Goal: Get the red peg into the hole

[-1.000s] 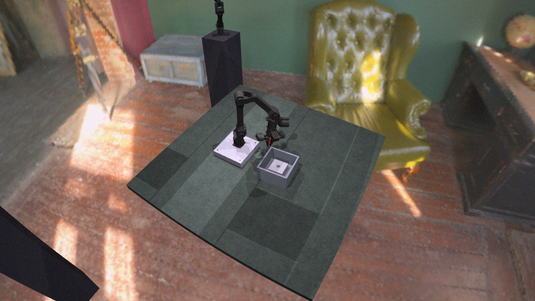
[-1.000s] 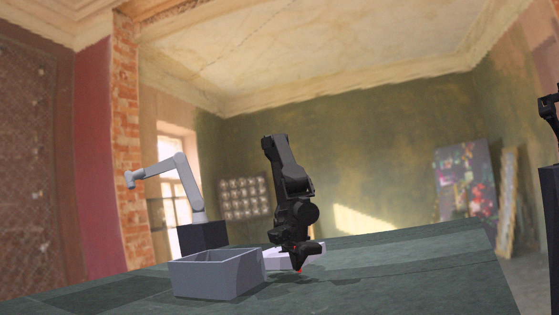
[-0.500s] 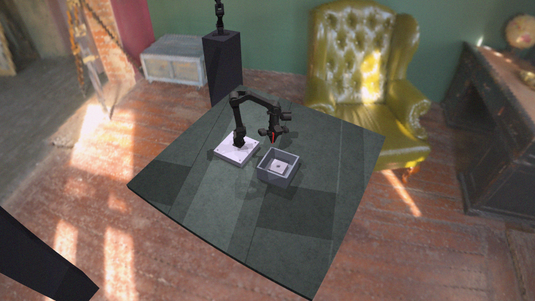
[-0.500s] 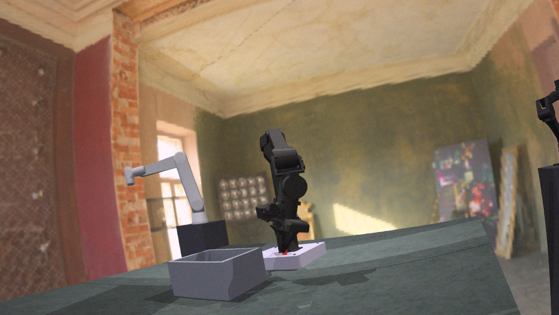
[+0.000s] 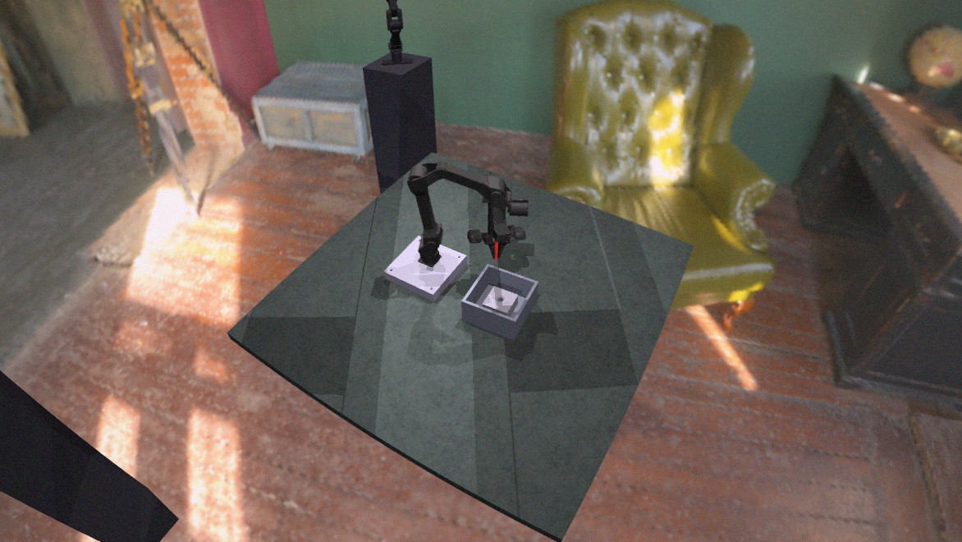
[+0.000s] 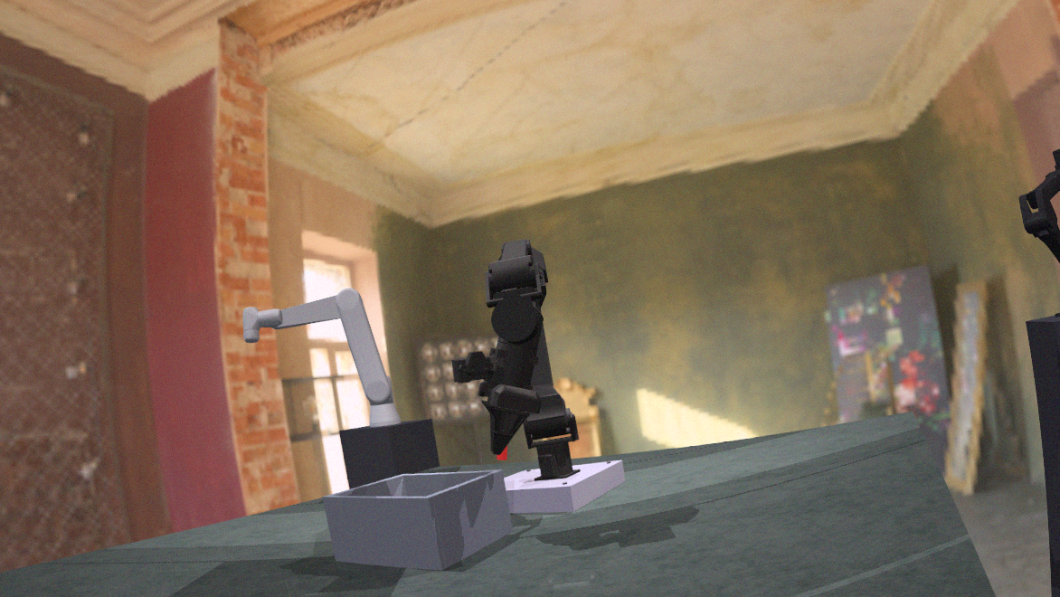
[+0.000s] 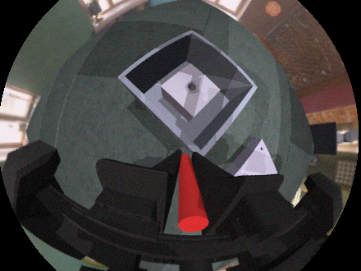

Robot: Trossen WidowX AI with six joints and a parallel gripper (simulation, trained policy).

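The grey box lies 10 cm to the right of my gripper tip, 10 cm below it and 7 cm ahead of it. Round my gripper tip: red peg 3 cm above, 1 cm to the left, 1 cm behind.
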